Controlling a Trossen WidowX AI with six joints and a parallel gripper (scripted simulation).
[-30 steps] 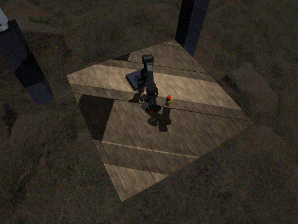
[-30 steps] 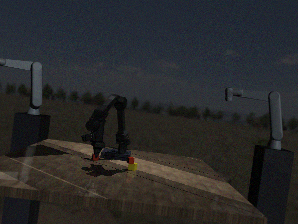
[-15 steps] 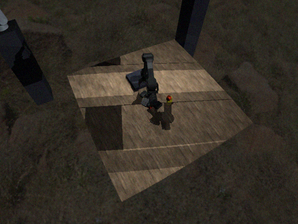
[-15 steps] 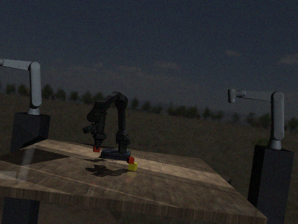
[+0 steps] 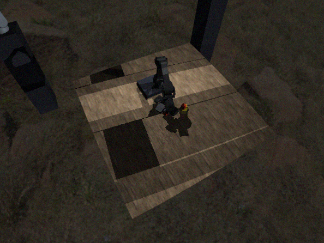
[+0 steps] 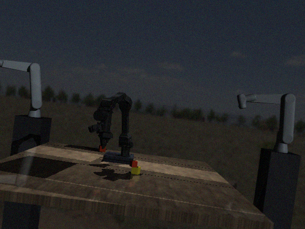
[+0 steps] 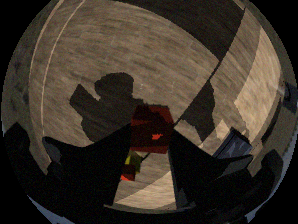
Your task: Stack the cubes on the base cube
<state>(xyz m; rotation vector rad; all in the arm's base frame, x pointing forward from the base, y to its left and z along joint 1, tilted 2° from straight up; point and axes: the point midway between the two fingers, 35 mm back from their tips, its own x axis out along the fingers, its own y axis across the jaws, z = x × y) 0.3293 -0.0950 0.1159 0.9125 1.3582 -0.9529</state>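
Right now the yellow base cube is 40 mm behind my gripper tip, 200 mm to the left of it and 100 mm below it.
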